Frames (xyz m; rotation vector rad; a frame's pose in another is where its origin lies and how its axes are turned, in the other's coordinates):
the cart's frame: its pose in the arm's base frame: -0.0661 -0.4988 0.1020 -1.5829 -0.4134 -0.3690
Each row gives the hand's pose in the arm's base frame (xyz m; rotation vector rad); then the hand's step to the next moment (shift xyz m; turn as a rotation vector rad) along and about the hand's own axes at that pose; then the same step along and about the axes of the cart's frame.
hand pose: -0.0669 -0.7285 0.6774 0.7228 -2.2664 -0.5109
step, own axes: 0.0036 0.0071 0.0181 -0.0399 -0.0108 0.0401
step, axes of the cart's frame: -0.0185 -0.0027 0.0065 -0.0250 0.0452 0.0254
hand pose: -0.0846 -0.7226 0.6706 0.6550 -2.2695 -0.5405
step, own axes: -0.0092 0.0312 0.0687 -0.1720 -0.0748 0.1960
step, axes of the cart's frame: -0.0609 0.0024 0.0454 -0.1303 0.2188 0.0935
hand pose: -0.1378 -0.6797 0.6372 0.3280 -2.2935 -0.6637
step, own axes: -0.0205 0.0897 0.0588 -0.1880 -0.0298 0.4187
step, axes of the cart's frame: -0.0220 -0.0199 0.1051 -0.3117 0.2502 0.2276
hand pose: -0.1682 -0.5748 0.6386 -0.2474 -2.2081 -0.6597
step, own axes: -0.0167 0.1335 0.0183 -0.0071 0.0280 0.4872
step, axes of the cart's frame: 0.0618 -0.0055 0.1208 -0.3764 0.0739 0.3018
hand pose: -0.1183 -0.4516 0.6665 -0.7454 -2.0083 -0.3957
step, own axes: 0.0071 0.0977 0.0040 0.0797 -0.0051 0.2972
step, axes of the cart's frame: 0.0548 0.0224 0.0782 -0.2360 -0.0411 0.1932
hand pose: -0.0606 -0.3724 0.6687 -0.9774 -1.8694 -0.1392
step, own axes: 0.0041 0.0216 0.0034 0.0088 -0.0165 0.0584
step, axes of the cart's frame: 0.0083 0.0092 0.0185 -0.0553 -0.0112 0.0239
